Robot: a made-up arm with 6 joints. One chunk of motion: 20 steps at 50 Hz.
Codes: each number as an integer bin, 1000 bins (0 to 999) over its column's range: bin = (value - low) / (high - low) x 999, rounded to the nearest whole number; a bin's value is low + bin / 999 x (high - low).
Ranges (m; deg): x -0.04..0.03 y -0.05..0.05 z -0.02..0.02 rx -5..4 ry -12..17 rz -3..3
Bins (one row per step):
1: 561 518 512 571 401 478
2: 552 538 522 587 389 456
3: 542 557 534 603 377 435
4: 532 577 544 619 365 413
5: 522 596 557 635 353 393
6: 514 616 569 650 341 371
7: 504 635 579 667 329 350
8: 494 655 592 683 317 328
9: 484 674 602 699 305 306
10: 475 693 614 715 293 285
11: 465 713 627 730 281 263
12: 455 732 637 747 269 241
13: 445 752 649 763 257 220
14: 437 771 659 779 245 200
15: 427 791 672 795 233 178
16: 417 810 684 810 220 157
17: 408 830 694 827 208 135
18: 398 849 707 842 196 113
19: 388 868 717 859 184 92
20: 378 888 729 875 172 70
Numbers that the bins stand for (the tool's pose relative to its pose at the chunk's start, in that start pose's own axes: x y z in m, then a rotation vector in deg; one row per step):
1: -0.0007 0.0019 0.0005 0.14 -0.36 -0.13
2: -0.0013 0.0039 0.0009 0.29 -0.71 -0.26
3: -0.0020 0.0058 0.0014 0.43 -1.06 -0.39
4: -0.0027 0.0078 0.0018 0.58 -1.40 -0.52
5: -0.0034 0.0097 0.0023 0.72 -1.75 -0.64
6: -0.0040 0.0117 0.0028 0.86 -2.10 -0.77
7: -0.0047 0.0136 0.0032 1.01 -2.45 -0.90
8: -0.0054 0.0156 0.0037 1.15 -2.80 -1.03
9: -0.0061 0.0175 0.0041 1.30 -3.15 -1.16
10: -0.0067 0.0194 0.0046 1.44 -3.49 -1.29
11: -0.0074 0.0214 0.0051 1.58 -3.84 -1.42
12: -0.0081 0.0233 0.0055 1.73 -4.19 -1.55
13: -0.0088 0.0253 0.0060 1.87 -4.54 -1.68
14: -0.0094 0.0272 0.0064 2.02 -4.89 -1.80
15: -0.0101 0.0292 0.0069 2.16 -5.24 -1.93
16: -0.0108 0.0311 0.0074 2.30 -5.61 -2.06
17: -0.0114 0.0331 0.0078 2.45 -5.96 -2.19
18: -0.0121 0.0350 0.0083 2.59 -6.31 -2.32
19: -0.0128 0.0369 0.0087 2.74 -6.66 -2.45
20: -0.0135 0.0389 0.0092 2.88 -7.01 -2.58

